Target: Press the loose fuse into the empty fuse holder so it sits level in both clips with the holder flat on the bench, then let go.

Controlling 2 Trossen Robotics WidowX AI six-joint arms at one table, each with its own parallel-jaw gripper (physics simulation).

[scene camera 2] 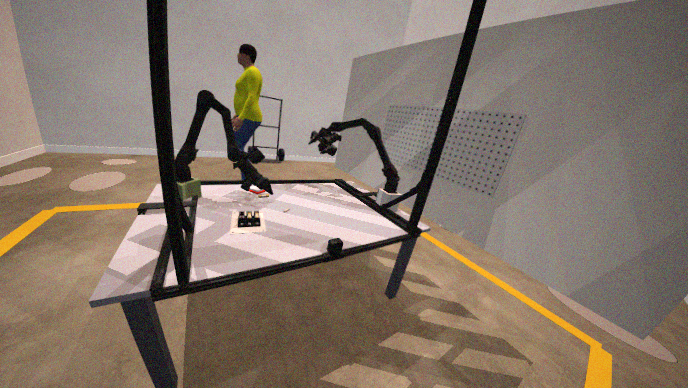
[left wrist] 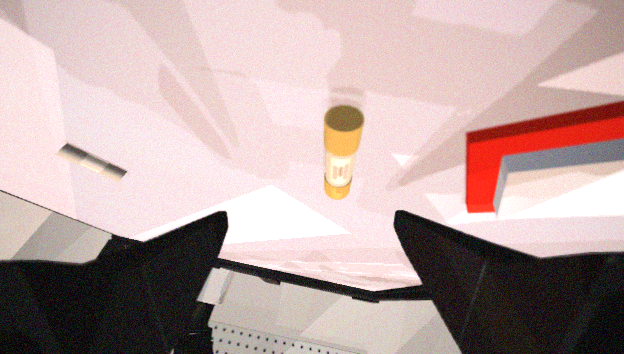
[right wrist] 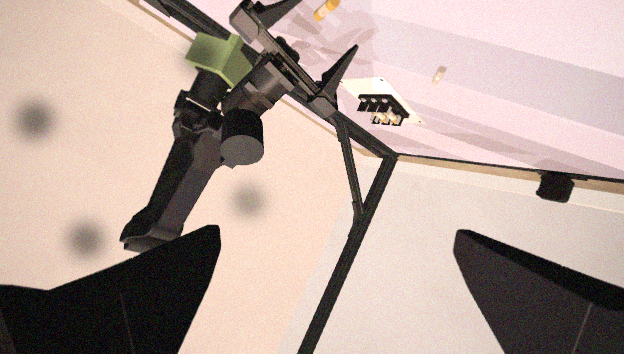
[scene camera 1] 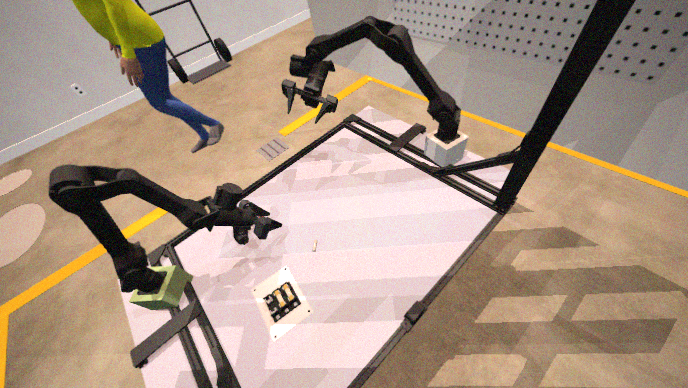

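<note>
The loose fuse, with yellow caps and a pale label, lies on the bench ahead of and below the left fingertips; the left arm hides it in scene camera 1. The black fuse holder sits on a white plate. Two of its places hold yellow-capped fuses; the place at the left in scene camera 1 looks empty. My left gripper is open and empty above the bench. My right gripper is open and empty, raised high beyond the bench's far edge.
A smaller silver-capped fuse lies apart on the bench. A red-rimmed object lies near the loose fuse. Black frame rails edge the bench. A person stands behind it.
</note>
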